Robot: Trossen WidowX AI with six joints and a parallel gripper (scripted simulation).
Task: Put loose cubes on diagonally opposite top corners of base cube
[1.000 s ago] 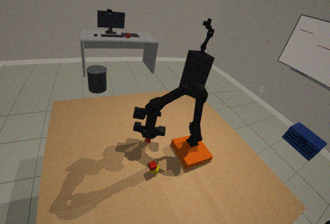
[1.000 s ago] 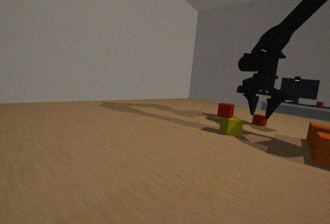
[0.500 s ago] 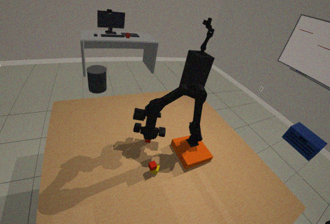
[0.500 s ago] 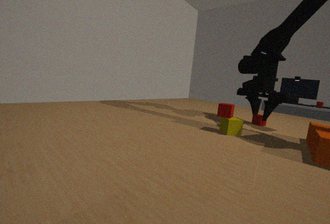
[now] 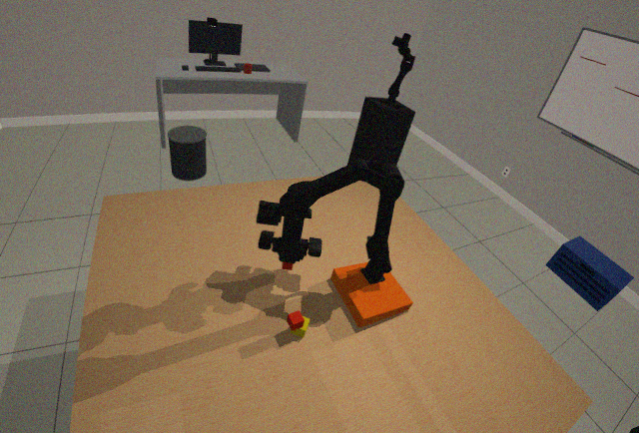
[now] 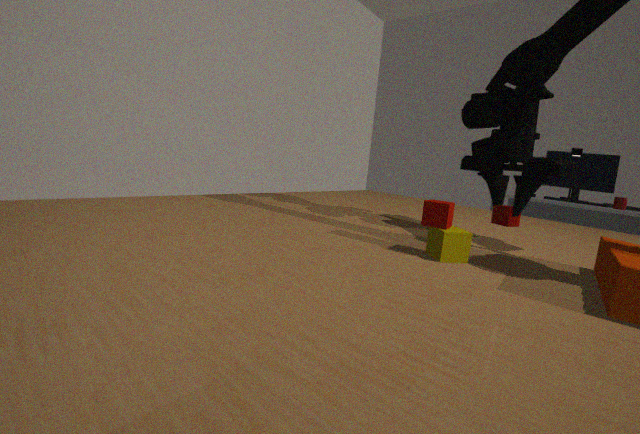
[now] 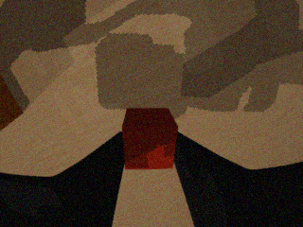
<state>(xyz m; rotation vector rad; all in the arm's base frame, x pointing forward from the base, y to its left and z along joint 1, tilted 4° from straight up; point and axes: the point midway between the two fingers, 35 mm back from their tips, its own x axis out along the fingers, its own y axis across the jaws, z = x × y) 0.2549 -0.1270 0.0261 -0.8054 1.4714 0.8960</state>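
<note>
The yellow base cube is 40 mm ahead of my gripper tip, 210 mm to the left of it and 30 mm below it. Also, from my gripper tip: red cube (right at my gripper tip).
</note>
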